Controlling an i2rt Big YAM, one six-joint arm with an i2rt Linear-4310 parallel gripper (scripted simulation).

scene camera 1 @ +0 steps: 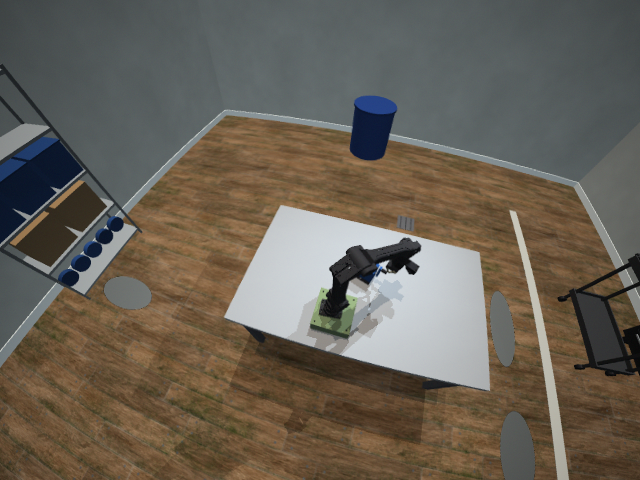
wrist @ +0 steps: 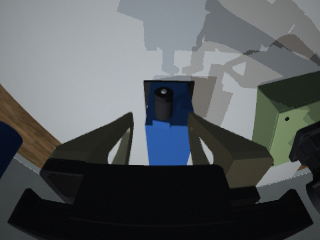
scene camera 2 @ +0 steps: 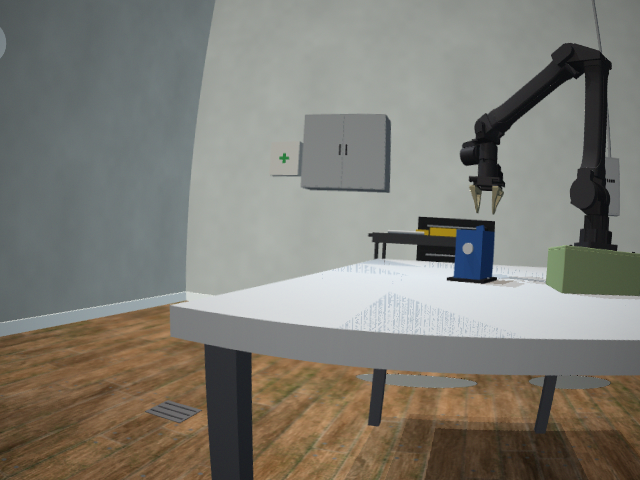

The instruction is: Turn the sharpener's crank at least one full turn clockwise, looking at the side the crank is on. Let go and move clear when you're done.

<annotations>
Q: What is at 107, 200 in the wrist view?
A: The gripper.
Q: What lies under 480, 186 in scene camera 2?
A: The gripper.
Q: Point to a blue sharpener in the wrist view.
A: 165, 147
</annotations>
